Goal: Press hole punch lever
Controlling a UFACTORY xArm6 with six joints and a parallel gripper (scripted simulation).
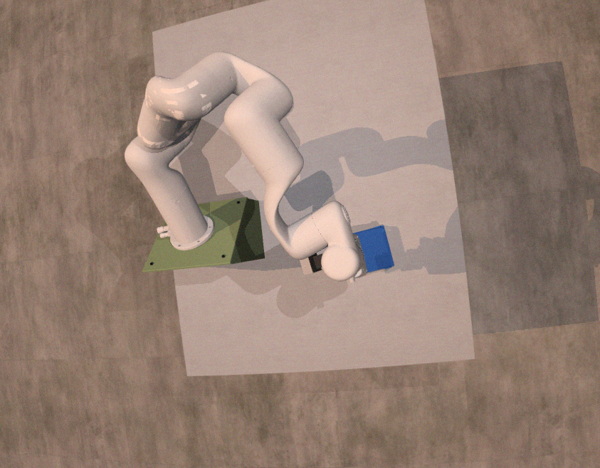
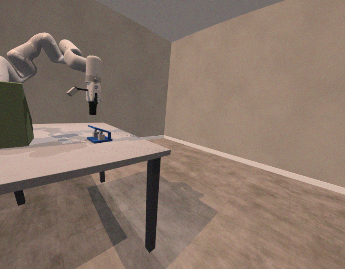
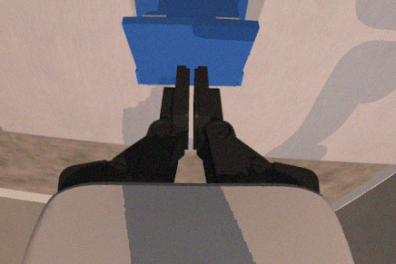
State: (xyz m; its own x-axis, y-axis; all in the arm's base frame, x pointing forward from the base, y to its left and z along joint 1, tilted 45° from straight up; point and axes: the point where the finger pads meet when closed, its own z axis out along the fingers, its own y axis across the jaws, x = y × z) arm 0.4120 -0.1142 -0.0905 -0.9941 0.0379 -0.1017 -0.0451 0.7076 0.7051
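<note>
My gripper is now 30 mm short of the lever and 110 mm above it. Round my hand: blue hole punch: 40 mm ahead, 130 mm below.
</note>
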